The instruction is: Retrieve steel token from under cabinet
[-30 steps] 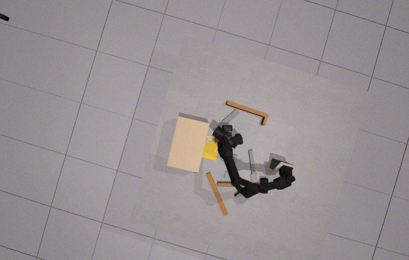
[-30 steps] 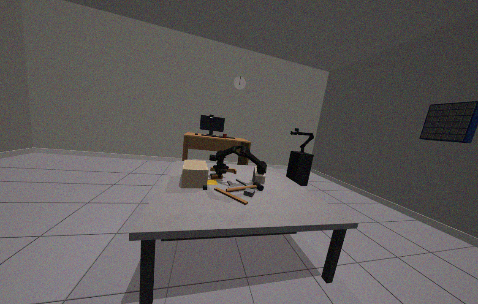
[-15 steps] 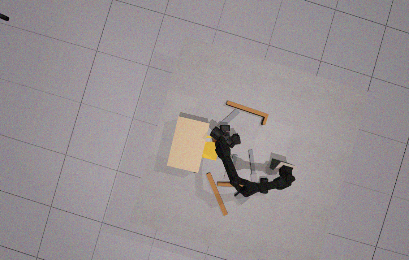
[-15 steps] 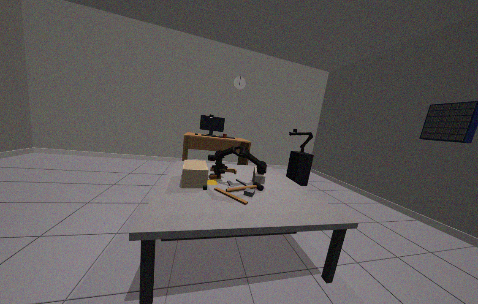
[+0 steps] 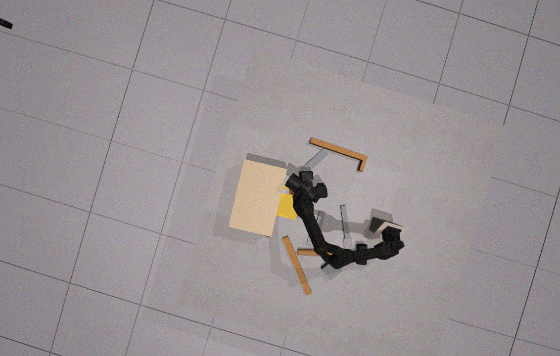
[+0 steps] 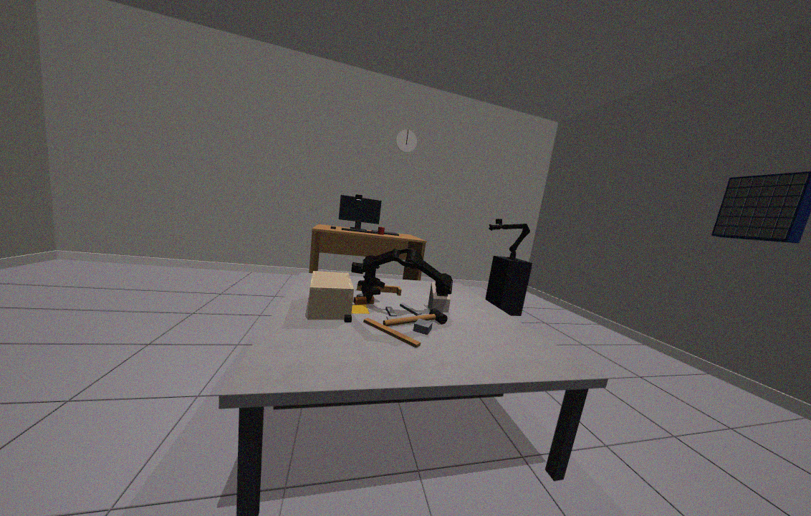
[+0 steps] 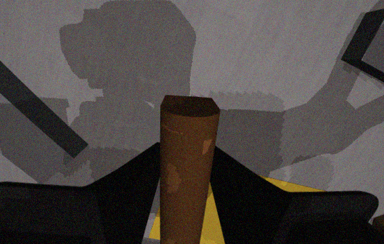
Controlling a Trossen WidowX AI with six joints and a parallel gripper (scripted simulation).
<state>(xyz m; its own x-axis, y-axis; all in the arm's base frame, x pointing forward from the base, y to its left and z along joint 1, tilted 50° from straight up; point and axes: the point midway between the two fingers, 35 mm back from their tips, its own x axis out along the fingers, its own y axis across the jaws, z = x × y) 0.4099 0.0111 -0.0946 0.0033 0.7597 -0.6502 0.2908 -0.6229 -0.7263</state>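
My gripper tip is now 140 mm to the left of the grey bar. The rest, counted from my gripper tip: grey l-shaped bracket (110 mm behind, 180 mm to the left); then wooden stick (60 mm behind, 360 mm to the left); then grey steel token (230 mm ahead, 110 mm to the left).
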